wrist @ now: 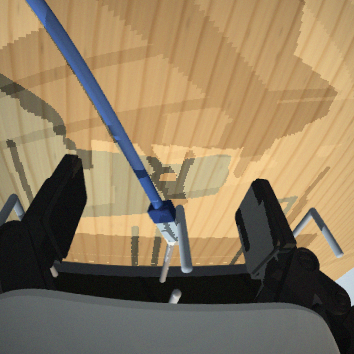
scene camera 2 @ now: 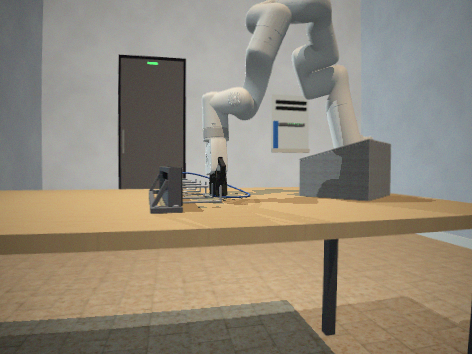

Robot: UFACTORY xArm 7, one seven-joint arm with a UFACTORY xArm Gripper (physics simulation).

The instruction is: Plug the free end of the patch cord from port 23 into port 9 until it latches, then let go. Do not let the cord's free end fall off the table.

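Where they show: gripper, between the fingertips: (wrist: 166, 187) (scene camera 2: 218, 195); arm's base, origin of its link: (scene camera 2: 348, 150).
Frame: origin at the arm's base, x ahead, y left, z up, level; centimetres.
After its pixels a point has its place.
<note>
The blue patch cord (scene camera 2: 244, 195) @[x 38.0, y 1.5, z -15.6 cm] (wrist: 95, 100) @[x 44.0, y 7.0, z -14.8 cm] runs down from the upper left in the wrist view to its free end, a plug (wrist: 162, 212) @[x 49.1, y 11.0, z -13.8 cm] with a dark blue boot and a clear tip. My gripper (scene camera 2: 218, 193) @[x 47.7, y 10.8, z -14.2 cm] (wrist: 166, 187) @[x 47.7, y 10.8, z -14.2 cm] is open, low over the table beside the panel's front. Its fingers stand wide on either side of the plug, with gaps on both sides. The plug lies against a grey rod of a cable guide (wrist: 184, 240) @[x 49.2, y 12.0, z -12.2 cm]. The black patch panel (scene camera 2: 175, 190) @[x 59.4, y 27.8, z -11.3 cm] (wrist: 115, 289) @[x 59.9, y 9.0, z -13.5 cm] is partly hidden by my gripper body; ports 9 and 23 cannot be made out.
More grey bent-rod guides (wrist: 325, 232) @[x 48.2, y 21.8, z -12.5 cm] stick out from the panel at the left and right, close to the fingers. The wooden table (scene camera 2: 280, 220) @[x 39.4, y 42.5, z -16.1 cm] has its front edge nearer the scene camera. The grey robot base block (scene camera 2: 345, 170) @[x 7.4, y 10.7, z -7.0 cm] stands at the right.
</note>
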